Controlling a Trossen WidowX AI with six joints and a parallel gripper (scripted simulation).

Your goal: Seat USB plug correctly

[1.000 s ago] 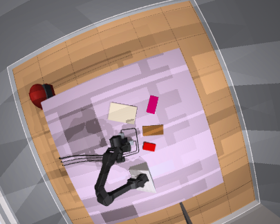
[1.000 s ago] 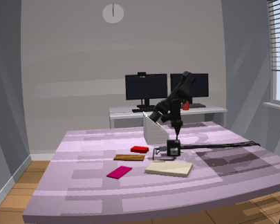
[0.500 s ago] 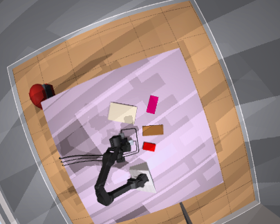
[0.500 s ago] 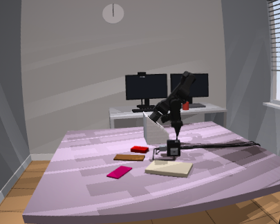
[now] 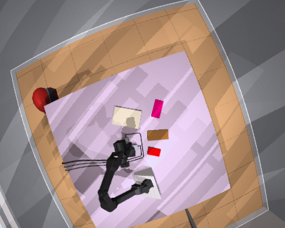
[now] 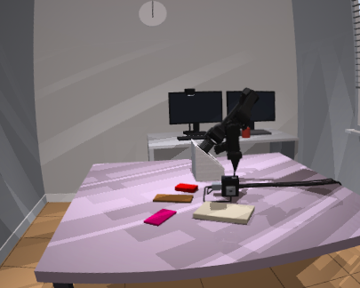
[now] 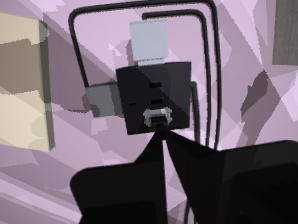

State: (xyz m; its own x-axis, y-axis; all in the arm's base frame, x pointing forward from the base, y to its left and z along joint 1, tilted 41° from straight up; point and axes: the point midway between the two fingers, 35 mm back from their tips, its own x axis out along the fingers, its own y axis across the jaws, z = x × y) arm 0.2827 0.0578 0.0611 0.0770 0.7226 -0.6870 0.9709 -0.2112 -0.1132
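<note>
Now: the metal USB plug 2 cm below my gripper tip. From my gripper tip the other things lie so: USB socket 4 cm below; beige board 21 cm ahead, 10 cm to the right, 10 cm below; red block 11 cm behind, 20 cm to the right, 10 cm below.
</note>
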